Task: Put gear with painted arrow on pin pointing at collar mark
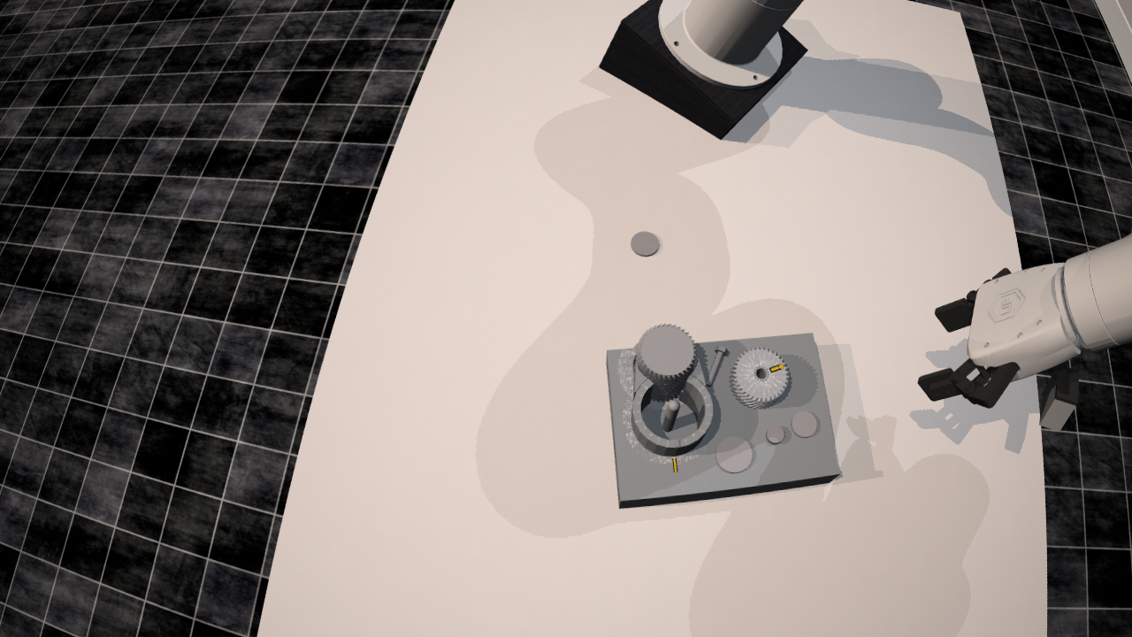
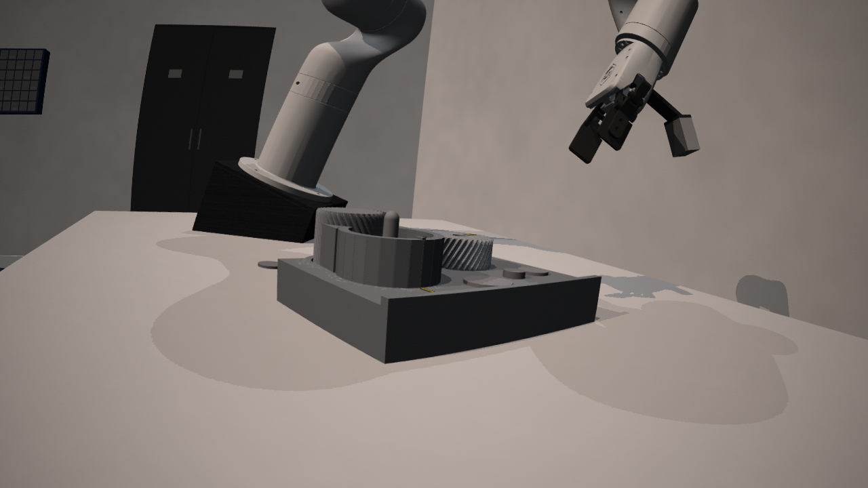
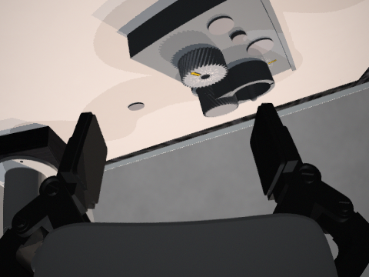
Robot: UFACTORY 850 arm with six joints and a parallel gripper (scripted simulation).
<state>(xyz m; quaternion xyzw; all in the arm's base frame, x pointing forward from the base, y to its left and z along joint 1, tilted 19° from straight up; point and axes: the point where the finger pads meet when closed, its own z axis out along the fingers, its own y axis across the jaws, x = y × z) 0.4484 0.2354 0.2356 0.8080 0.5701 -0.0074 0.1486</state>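
Right now my hand is 20 mm short of the gear, 170 mm to the left of it and 120 mm above it. The rest, counted from my hand: small bolt: 10 mm ahead, 210 mm to the right, 130 mm below; then small disc: 140 mm behind, 330 mm to the right, 170 mm below.
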